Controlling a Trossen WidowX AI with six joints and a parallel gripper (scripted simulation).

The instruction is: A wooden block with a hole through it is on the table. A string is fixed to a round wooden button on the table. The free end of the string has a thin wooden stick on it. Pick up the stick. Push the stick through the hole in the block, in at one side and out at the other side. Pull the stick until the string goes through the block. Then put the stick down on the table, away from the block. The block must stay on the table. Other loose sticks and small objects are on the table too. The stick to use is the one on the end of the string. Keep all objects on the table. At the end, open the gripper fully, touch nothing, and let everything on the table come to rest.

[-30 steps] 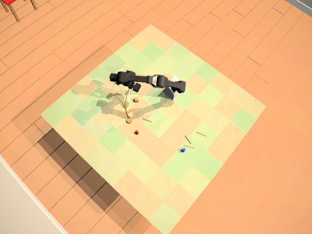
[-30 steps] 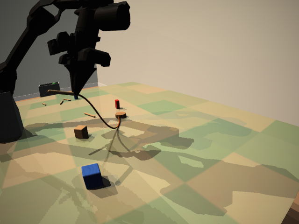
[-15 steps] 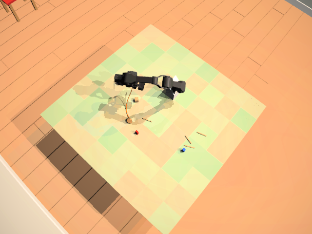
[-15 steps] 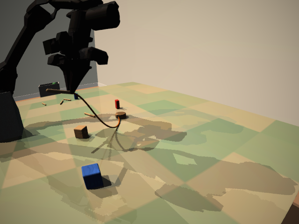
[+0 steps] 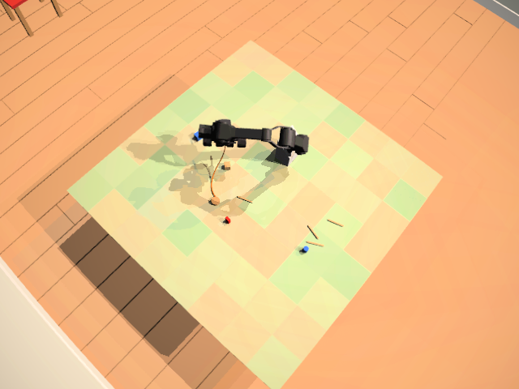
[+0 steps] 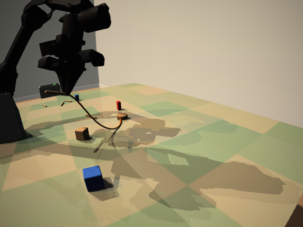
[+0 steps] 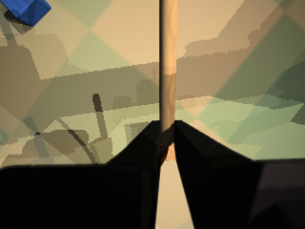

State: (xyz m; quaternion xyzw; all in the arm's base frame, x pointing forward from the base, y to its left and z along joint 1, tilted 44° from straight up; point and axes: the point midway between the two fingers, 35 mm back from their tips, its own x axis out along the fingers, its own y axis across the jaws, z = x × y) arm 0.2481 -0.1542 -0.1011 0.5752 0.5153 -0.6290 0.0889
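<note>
Now: the wooden block 2 cm ahead of my gripper tip, 4 cm to the left of it and 13 cm below it. The rest, counted from my gripper tip: round wooden button 18 cm ahead, 13 cm to the left, 13 cm below; then blue cube 2 cm ahead, 18 cm to the right, 12 cm below; then thin wooden stick 1 cm behind, 1 cm to the right, 1 cm above.
</note>
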